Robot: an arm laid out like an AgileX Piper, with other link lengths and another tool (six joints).
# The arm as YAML. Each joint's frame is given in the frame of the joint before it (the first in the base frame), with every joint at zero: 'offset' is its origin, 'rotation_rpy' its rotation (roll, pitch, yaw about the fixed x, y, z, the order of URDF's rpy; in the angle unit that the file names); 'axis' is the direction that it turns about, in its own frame. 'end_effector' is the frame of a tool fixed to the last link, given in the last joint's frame.
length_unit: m
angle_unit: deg
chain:
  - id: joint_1
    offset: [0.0, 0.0, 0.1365]
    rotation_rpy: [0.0, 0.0, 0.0]
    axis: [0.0, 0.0, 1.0]
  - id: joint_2
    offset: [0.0, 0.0, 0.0]
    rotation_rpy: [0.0, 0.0, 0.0]
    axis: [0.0, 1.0, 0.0]
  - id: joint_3
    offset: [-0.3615, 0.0, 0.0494]
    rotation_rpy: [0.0, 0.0, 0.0]
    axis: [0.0, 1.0, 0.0]
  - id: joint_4
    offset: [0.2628, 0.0, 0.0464]
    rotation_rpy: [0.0, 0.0, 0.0]
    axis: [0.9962, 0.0, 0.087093]
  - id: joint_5
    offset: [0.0, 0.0, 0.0]
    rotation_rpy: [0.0, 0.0, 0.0]
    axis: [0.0, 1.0, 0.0]
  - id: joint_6
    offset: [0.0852, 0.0, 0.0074]
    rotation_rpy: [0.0, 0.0, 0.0]
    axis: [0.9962, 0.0, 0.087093]
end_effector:
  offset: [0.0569, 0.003, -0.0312]
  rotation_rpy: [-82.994, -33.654, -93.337]
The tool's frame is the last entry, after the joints.
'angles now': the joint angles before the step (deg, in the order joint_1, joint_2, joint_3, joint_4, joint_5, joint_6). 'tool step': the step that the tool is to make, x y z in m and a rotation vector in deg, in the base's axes. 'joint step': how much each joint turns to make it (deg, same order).
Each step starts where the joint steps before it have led.
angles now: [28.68 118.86 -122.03 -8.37 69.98 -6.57]
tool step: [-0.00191 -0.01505 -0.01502 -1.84 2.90 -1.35]
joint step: [-1.33 -0.60 4.02 -0.26 0.00 -0.01]
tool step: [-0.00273 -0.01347 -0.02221 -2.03 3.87 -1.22]
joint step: [-1.22 0.00 4.49 -0.08 -0.12 0.02]
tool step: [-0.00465 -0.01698 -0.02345 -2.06 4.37 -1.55]
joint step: [-1.57 0.00 4.89 0.01 -0.06 -0.01]
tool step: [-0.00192 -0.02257 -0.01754 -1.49 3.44 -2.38]
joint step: [-2.38 0.00 3.79 -0.01 -0.05 0.00]
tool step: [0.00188 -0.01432 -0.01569 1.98 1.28 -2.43]
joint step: [-2.40 0.00 3.22 2.28 -2.76 0.00]
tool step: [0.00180 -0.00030 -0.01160 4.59 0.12 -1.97]
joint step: [-1.44 0.00 2.30 4.47 -3.70 -0.20]
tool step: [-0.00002 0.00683 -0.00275 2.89 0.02 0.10]
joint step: [-0.05 0.05 0.46 3.05 -1.41 -0.91]
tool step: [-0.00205 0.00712 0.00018 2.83 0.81 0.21]
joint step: [0.00 0.00 0.01 3.30 -0.08 -1.07]
